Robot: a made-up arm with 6 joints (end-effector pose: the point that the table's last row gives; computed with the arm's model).
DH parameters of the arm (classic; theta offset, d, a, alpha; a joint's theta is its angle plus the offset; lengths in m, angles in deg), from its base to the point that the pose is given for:
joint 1: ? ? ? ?
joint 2: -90 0 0.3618 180
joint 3: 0 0 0 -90
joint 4: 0 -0.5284 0 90
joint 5: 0 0.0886 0 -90
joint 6: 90 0 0 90
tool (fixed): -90 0 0 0
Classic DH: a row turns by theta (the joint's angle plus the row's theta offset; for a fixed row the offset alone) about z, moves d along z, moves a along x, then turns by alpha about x.
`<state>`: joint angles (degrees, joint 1 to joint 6).
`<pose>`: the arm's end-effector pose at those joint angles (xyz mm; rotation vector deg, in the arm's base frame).
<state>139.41 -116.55 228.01 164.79 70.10 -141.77</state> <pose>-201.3 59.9 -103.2 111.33 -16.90 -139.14</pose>
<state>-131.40 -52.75 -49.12 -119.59 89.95 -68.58</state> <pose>-128.7 -212.1 352.4 43.72 139.89 7.91</pose>
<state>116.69 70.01 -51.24 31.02 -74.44 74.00</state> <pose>20.7 127.8 -174.9 83.90 -34.17 -16.74</pose>
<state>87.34 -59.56 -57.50 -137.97 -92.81 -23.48</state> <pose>-55.6 221.1 319.8 -32.03 -110.80 -79.04</pose>
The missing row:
joint 1: 0 0.1768 0 -90
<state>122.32 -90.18 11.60 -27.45 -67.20 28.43</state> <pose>296.2 -321.1 701.3 29.95 -52.24 132.26</pose>
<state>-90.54 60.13 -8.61 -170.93 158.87 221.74</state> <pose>82.8 -493.1 -140.5 -116.84 -93.82 -80.84</pose>
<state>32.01 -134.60 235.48 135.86 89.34 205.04</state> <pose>179.8 187.4 76.0 -8.30 68.54 79.27</pose>
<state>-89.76 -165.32 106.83 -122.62 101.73 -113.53</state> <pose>47.1 146.6 -704.0 48.87 136.37 91.53</pose>
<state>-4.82 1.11 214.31 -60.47 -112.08 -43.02</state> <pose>-479.3 -3.4 313.7 -34.36 -70.75 45.29</pose>
